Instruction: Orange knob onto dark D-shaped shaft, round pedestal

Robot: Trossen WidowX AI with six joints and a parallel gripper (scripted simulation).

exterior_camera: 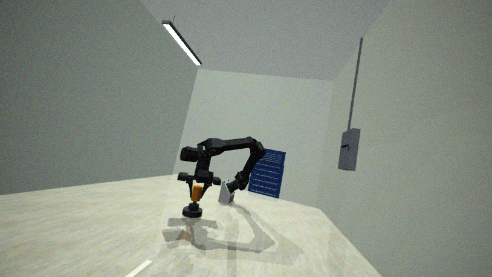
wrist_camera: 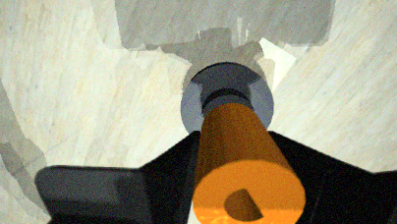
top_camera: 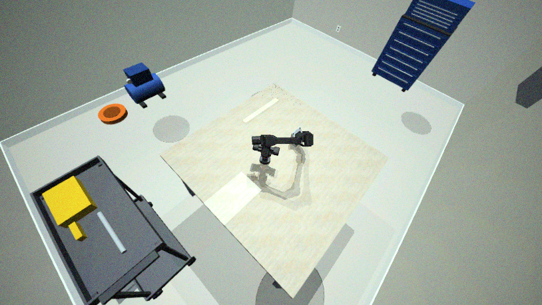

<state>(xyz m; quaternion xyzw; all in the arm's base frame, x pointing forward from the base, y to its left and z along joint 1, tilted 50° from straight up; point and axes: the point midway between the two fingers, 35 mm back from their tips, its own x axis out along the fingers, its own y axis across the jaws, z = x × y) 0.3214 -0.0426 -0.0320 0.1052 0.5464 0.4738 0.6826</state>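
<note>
The pedestal lies 40 mm below my gripper tip. The rest, counted from my gripper tip: orange knob 20 mm above.
</note>
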